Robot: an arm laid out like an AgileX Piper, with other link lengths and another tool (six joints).
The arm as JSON. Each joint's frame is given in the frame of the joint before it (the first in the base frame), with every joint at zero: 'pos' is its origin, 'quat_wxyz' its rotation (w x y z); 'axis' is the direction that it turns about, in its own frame. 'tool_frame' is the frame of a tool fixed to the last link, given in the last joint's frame.
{
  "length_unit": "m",
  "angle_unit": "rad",
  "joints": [
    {
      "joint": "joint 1",
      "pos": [
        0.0,
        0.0,
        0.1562
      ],
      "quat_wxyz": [
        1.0,
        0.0,
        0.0,
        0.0
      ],
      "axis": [
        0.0,
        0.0,
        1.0
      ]
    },
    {
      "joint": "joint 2",
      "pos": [
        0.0,
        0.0,
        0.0
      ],
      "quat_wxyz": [
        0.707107,
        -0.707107,
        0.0,
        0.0
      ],
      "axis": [
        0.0,
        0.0,
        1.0
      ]
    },
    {
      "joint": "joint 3",
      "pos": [
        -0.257,
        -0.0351,
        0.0
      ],
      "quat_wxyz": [
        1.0,
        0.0,
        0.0,
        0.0
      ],
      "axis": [
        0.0,
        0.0,
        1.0
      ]
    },
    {
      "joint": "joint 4",
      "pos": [
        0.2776,
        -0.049,
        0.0
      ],
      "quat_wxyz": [
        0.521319,
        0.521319,
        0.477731,
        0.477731
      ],
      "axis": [
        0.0,
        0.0,
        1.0
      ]
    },
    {
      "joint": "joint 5",
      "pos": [
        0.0,
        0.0,
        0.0
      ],
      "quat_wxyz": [
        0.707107,
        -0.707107,
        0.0,
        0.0
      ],
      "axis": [
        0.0,
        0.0,
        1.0
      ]
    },
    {
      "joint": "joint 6",
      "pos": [
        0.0,
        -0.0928,
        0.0
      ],
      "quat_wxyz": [
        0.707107,
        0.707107,
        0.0,
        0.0
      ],
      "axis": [
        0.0,
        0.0,
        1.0
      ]
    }
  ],
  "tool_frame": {
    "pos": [
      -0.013,
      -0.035,
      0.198
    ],
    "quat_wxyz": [
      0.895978,
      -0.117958,
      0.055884,
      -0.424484
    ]
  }
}
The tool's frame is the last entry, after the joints.
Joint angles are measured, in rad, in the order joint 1, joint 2, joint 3, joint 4, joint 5, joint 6. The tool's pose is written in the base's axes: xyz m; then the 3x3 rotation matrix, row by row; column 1 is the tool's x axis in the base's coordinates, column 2 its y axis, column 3 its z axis. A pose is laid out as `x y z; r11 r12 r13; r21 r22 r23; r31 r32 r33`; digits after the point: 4 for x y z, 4 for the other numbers.
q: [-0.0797, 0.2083, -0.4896, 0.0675, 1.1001, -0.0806]
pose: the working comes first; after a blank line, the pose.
Where each joint sits with the arm in this pose, in the base's axes (m; each line is computed from the numbers above, not from the rounded line before):
joint 1: 0.0000 0.0000 0.1562
joint 2: 0.0000 0.0000 0.1562
joint 3: -0.2434 0.0194 0.2437
joint 4: 0.0089 -0.0007 0.3678
joint 5: 0.0089 -0.0007 0.3678
joint 6: 0.0781 -0.0006 0.3060
the tool: 0.2344 -0.0355 0.1837

0.2344 -0.0355 0.1837; -0.4232 -0.6900 0.5872; -0.7718 0.6140 0.1653; -0.4746 -0.3833 -0.7924
